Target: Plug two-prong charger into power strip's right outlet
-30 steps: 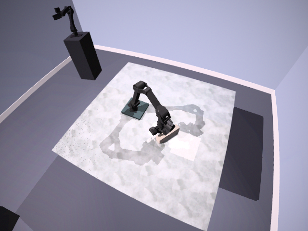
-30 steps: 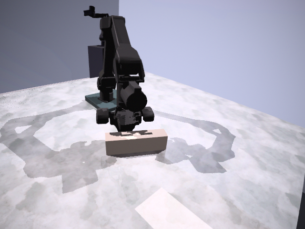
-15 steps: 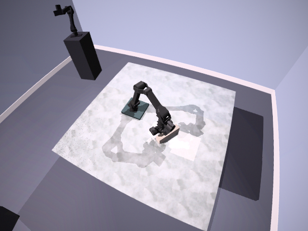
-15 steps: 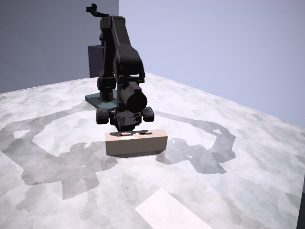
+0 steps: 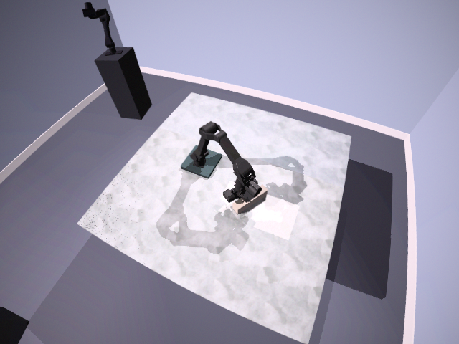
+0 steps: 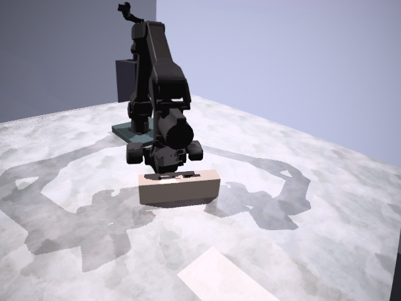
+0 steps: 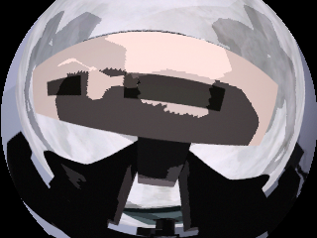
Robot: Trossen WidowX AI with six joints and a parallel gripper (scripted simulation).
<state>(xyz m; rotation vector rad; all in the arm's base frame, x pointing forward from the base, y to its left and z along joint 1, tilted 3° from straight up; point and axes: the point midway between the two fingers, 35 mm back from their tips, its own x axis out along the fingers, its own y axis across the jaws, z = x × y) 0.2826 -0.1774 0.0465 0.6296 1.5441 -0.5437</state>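
Right now the dark charger is 10 mm ahead of my gripper tip, 10 mm to the right of it and 10 mm above it.
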